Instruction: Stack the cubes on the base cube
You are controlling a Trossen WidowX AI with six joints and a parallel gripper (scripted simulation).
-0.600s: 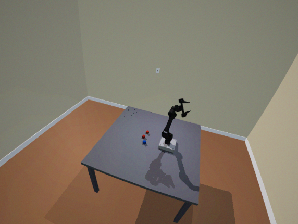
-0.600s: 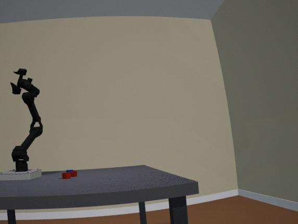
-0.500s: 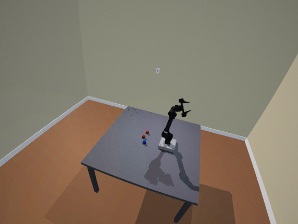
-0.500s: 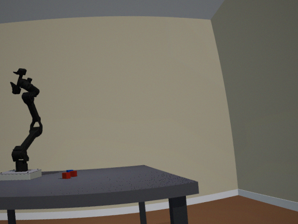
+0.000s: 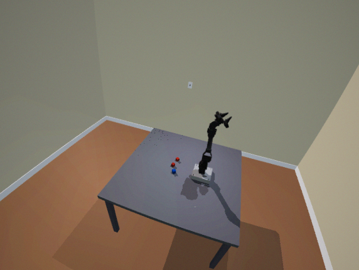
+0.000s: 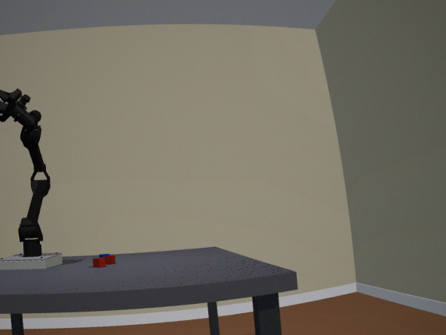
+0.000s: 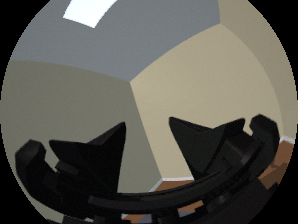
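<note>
The blue base cube is 440 mm ahead of my gripper tip, 180 mm to the left of it and 690 mm below it.
</note>
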